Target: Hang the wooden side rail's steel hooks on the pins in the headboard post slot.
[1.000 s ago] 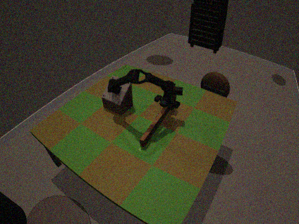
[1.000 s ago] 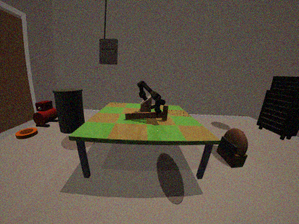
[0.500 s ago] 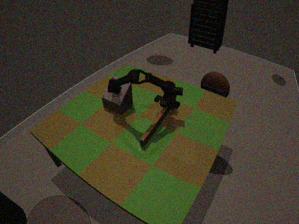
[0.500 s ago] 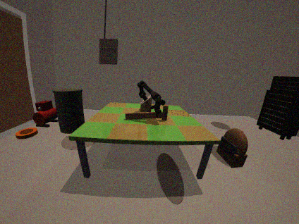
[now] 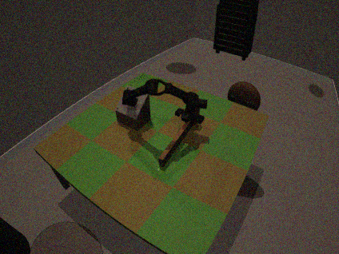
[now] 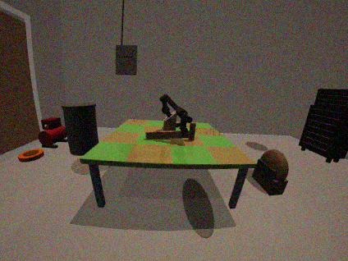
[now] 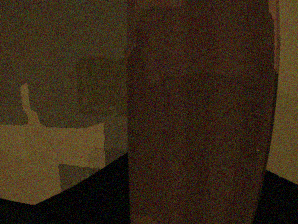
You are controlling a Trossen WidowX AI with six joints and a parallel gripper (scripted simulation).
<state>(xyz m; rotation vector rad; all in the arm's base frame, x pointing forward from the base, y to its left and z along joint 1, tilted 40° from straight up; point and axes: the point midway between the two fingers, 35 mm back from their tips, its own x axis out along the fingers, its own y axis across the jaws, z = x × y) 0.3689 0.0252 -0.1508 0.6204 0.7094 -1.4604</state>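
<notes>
Right now my gripper tip is 10 mm past the headboard post, 100 mm to the right of it and 50 mm below it.
</notes>
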